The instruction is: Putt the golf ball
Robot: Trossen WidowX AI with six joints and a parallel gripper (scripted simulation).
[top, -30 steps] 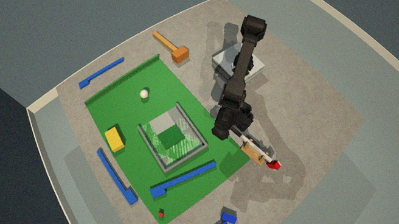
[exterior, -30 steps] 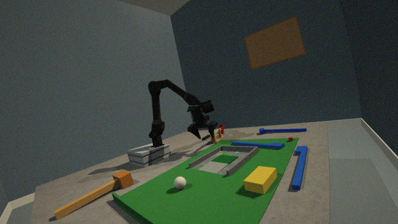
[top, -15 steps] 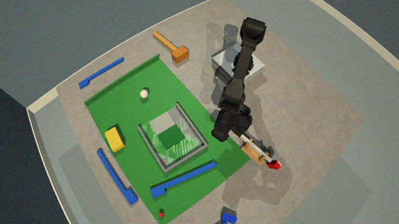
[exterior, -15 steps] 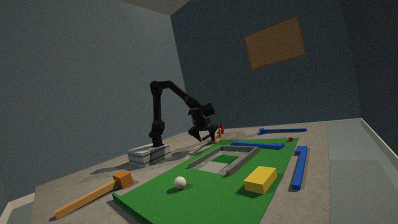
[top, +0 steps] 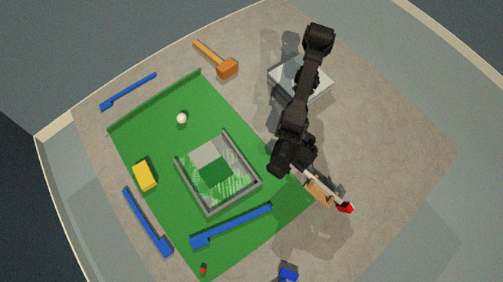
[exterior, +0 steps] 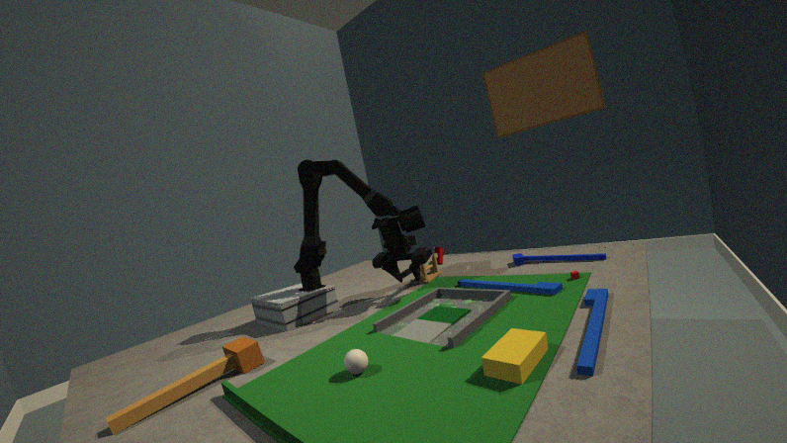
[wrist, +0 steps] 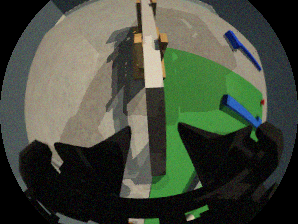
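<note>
Now: gripper tip 30 mm past the red putter, 110 mm to the right of it and 30 mm below it. The rest, counted from my gripper tip: wooden stand: 20 mm behind, 130 mm to the left; white golf ball: 220 mm ahead, 410 mm to the right, 10 mm below; small red cube: 450 mm ahead, 110 mm to the left, 20 mm below.
</note>
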